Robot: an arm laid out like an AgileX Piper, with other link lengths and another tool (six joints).
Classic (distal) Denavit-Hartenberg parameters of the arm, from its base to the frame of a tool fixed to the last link. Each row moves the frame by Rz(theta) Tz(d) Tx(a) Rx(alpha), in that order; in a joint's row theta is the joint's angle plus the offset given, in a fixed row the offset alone. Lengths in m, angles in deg.
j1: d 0.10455, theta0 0, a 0, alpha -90
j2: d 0, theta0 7.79, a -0.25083, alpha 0
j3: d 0, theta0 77.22, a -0.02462, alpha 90
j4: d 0.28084, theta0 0, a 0, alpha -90
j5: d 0, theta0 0, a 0, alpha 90
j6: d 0.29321, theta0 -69, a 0.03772, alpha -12.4
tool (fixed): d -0.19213, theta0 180, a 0, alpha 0
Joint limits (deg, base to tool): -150..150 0..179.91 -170..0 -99.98..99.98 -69.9..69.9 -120..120
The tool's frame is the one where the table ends.
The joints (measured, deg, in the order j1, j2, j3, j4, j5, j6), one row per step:
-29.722, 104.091, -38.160, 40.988, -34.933, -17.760
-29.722, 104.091, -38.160, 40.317, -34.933, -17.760
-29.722, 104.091, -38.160, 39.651, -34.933, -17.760
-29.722, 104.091, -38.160, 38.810, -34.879, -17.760
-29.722, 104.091, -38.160, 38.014, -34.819, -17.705
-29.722, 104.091, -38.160, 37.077, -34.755, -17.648
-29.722, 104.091, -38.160, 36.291, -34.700, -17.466
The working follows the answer.
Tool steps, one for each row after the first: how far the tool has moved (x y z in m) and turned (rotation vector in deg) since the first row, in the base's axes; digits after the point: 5 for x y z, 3 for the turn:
0.00106, -0.00001, 0.00052, -0.283, 0.162, 0.587
0.00212, -0.00001, 0.00102, -0.564, 0.322, 1.169
0.00347, 0.00004, 0.00156, -0.872, 0.545, 1.921
0.00472, 0.00013, 0.00201, -1.128, 0.722, 2.607
0.00620, 0.00024, 0.00255, -1.439, 0.935, 3.417
0.00736, 0.00037, 0.00289, -1.631, 1.020, 4.029

Tool pose at each row, in the base's axes (x y z in m, rotation vector in deg; rounded; the steps above come from the unrounded poses):
0.23344, -0.23787, 0.06884, 135.480, 14.678, 35.386
0.23450, -0.23788, 0.06936, 135.271, 15.523, 35.399
0.23556, -0.23788, 0.06987, 135.059, 16.360, 35.412
0.23691, -0.23782, 0.07041, 134.839, 17.434, 35.422
0.23816, -0.23774, 0.07085, 134.648, 18.395, 35.468
0.23964, -0.23763, 0.07139, 134.408, 19.531, 35.514
0.24080, -0.23750, 0.07173, 134.238, 20.345, 35.647

